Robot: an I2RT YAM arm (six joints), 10 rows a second.
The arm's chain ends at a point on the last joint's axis. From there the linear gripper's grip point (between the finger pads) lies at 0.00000 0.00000 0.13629 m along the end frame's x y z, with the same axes.
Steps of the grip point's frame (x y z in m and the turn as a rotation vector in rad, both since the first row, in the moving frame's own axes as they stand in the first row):
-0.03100, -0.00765, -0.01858, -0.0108, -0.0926, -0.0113
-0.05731, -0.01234, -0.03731, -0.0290, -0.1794, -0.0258
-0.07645, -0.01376, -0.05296, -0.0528, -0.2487, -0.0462
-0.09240, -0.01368, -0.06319, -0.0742, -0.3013, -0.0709
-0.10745, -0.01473, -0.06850, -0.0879, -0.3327, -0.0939
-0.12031, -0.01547, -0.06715, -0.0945, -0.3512, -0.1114
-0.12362, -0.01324, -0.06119, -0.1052, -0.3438, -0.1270
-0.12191, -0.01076, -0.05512, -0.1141, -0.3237, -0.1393
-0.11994, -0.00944, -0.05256, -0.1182, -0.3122, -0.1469
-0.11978, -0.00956, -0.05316, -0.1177, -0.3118, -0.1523
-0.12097, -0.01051, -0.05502, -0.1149, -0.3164, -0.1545
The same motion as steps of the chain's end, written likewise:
-0.01841, -0.00919, -0.01799, -0.0108, -0.0926, -0.0113
-0.03305, -0.01658, -0.03507, -0.0290, -0.1794, -0.0258
-0.04310, -0.02165, -0.04858, -0.0528, -0.2487, -0.0462
-0.05238, -0.02507, -0.05668, -0.0742, -0.3013, -0.0709
-0.06362, -0.02856, -0.06052, -0.0879, -0.3327, -0.0939
-0.07430, -0.03068, -0.05824, -0.0945, -0.3512, -0.1114
-0.07879, -0.03017, -0.05249, -0.1052, -0.3438, -0.1270
-0.07987, -0.02900, -0.04718, -0.1141, -0.3237, -0.1393
-0.07950, -0.02829, -0.04505, -0.1182, -0.3122, -0.1469
-0.07944, -0.02844, -0.04568, -0.1177, -0.3118, -0.1523
-0.08002, -0.02911, -0.04739, -0.1149, -0.3164, -0.1545

